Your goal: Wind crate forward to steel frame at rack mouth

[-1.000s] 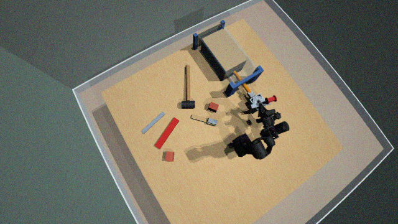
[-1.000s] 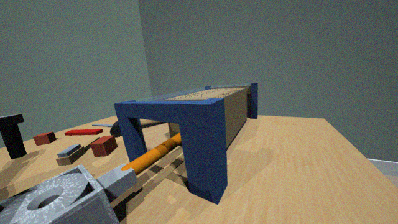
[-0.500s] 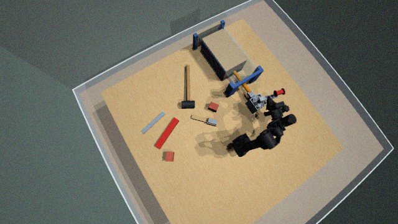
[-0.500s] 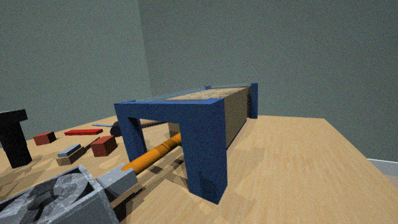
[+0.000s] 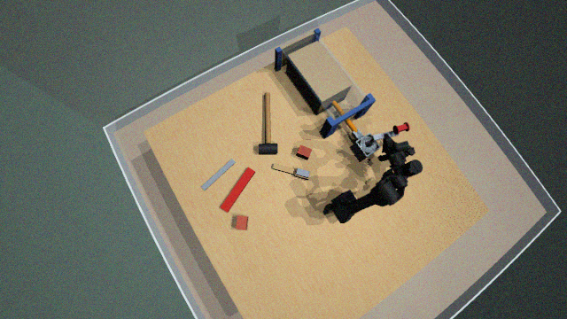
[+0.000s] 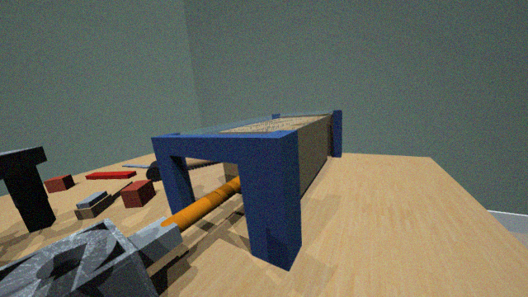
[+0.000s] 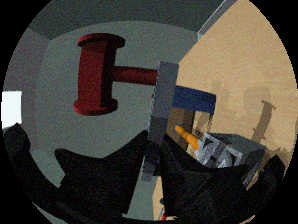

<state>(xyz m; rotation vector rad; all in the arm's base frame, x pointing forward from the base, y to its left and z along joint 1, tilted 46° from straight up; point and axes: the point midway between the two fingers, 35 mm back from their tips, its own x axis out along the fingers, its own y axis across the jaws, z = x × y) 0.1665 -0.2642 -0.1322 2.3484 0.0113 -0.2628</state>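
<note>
Now: gripper tip 5 cm to the left of the red grip, 4 cm below it and 2 cm past it. From my gripper tip the other things lie so: brush-like tool (42 cm to the left, 16 cm below, 7 cm ahead); then grey winch (15 cm below, 4 cm to the left, 1 cm behind); then blue frame (16 cm ahead, 7 cm below, 6 cm to the left).
</note>
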